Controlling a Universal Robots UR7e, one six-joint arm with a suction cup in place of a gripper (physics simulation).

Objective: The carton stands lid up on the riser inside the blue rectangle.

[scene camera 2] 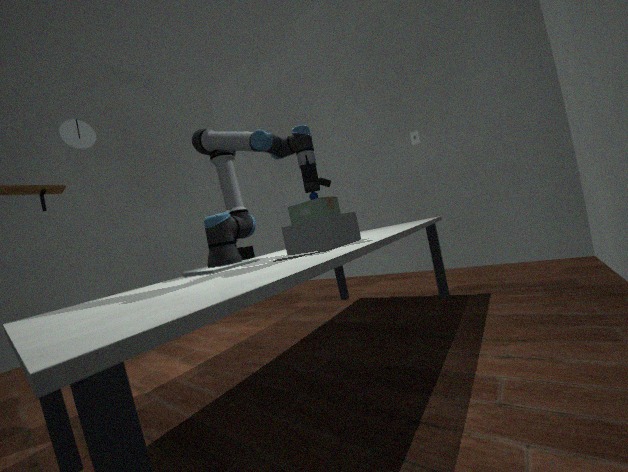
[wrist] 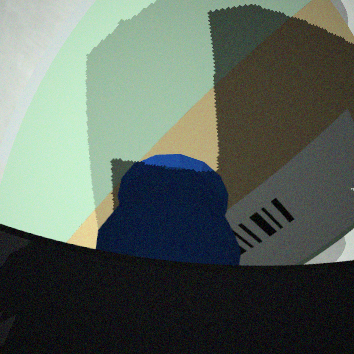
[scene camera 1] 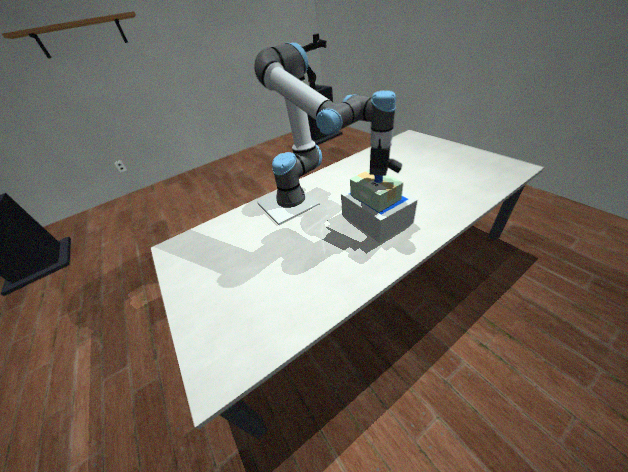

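Where they show: end effector, tool point: (wrist: 172,202) (scene camera 1: 378,180); arm's base, origin of the base link: (scene camera 2: 225,264) (scene camera 1: 291,198).
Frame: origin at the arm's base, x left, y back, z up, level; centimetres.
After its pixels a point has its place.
The pale green carton (scene camera 1: 376,192) @(x 11.5, y -47.5, z 18.3 cm) (scene camera 2: 313,210) @(x 11.2, y -45.4, z 14.1 cm) stands lid up on the grey riser (scene camera 1: 378,222) @(x 7.6, y -52.4, z 8.8 cm) (scene camera 2: 321,232) @(x 7.9, y -49.0, z 5.0 cm). It sits inside the blue rectangle (scene camera 1: 395,205) @(x 18.4, y -51.5, z 10.4 cm), of which a strip shows at the carton's right side. In the wrist view the lid (wrist: 53,158) @(x 22.3, y -41.2, z 18.3 cm) fills the frame, with a tan tape strip (wrist: 191,133) @(x 19.4, y -44.6, z 18.3 cm) and a grey barcode label (wrist: 309,207) @(x 14.5, y -45.4, z 18.3 cm). My suction cup (scene camera 1: 378,178) (scene camera 2: 313,196) (wrist: 175,204) points straight down over the middle of the lid, at or just above it. It holds nothing.
The riser stands on a white table (scene camera 1: 265,300) @(x -41.6, y -44.6, z -1.6 cm) (scene camera 2: 218,281) @(x -34.6, y -41.2, z -1.6 cm), right of the arm's base (scene camera 1: 290,194) @(x -2.6, y -5.6, z 6.4 cm) and its mounting plate (scene camera 1: 279,214) @(x -11.7, y -7.0, z 0.0 cm). The table's far edge lies behind the riser. A wall shelf (scene camera 1: 106,19) hangs at the top left.
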